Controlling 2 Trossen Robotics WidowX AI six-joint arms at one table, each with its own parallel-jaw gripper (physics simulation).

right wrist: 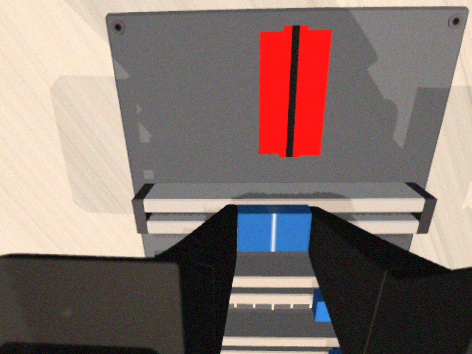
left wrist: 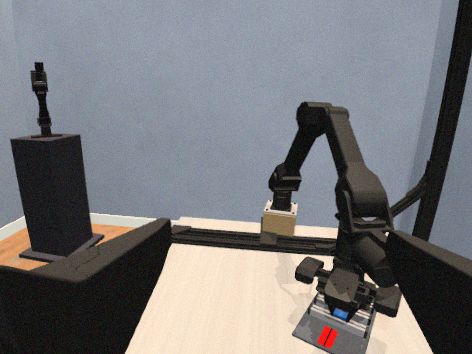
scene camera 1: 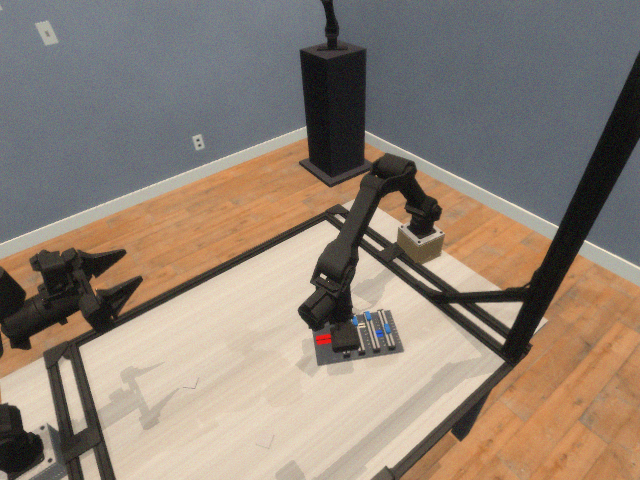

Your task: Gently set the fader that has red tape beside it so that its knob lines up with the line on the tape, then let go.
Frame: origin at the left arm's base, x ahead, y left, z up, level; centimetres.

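Seen in the pictures: left gripper, fingertip midpoint: [left wrist: 278, 235] [scene camera 1: 133, 263]; right gripper, fingertip midpoint: [right wrist: 271, 216] [left wrist: 339, 318]; left arm's base at its link origin: [scene camera 1: 24, 457]; right arm's base at its link origin: [left wrist: 281, 206] [scene camera 1: 421, 229].
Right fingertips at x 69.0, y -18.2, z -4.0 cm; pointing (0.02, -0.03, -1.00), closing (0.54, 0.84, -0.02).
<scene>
Pixels of each thing's top centre, then the offset from my right fingertips to it. "spot": a spot on its surface instead. Level surfaces: height alone.
- dark fader board at its surface level: dz -1.7 cm
- red tape at a spot on its surface: [right wrist: 275, 95] [left wrist: 331, 338] [scene camera 1: 325, 341] spot: dz -1.6, dx -3.7, dy +2.4 cm
- fader's blue knob at its top centre: [right wrist: 273, 233] [left wrist: 340, 313] dz +1.0, dx +0.1, dy +0.0 cm
A dark fader board [scene camera 1: 323, 356] [left wrist: 307, 326] [right wrist: 200, 100] carries red tape [scene camera 1: 323, 339] [left wrist: 327, 337] [right wrist: 275, 95] with a black line. Beside the tape, the fader's blue knob [left wrist: 341, 314] [right wrist: 255, 232] sits on its rail; in scene camera 1 the right arm hides it. My right gripper [left wrist: 339, 318] [right wrist: 271, 216] is shut on this knob, one finger flush against each side. The knob's white line stands a little left of the tape's line in the right wrist view. My left gripper [scene camera 1: 132, 266] is open and empty, raised far from the board.
Other faders with blue knobs [scene camera 1: 367, 315] [scene camera 1: 387, 328] [right wrist: 322, 307] lie on the board's side away from the tape. A black frame rail [scene camera 1: 206, 277] edges the table, and a black post [scene camera 1: 568, 217] rises at the right. A dark pedestal [scene camera 1: 336, 108] stands beyond the table.
</scene>
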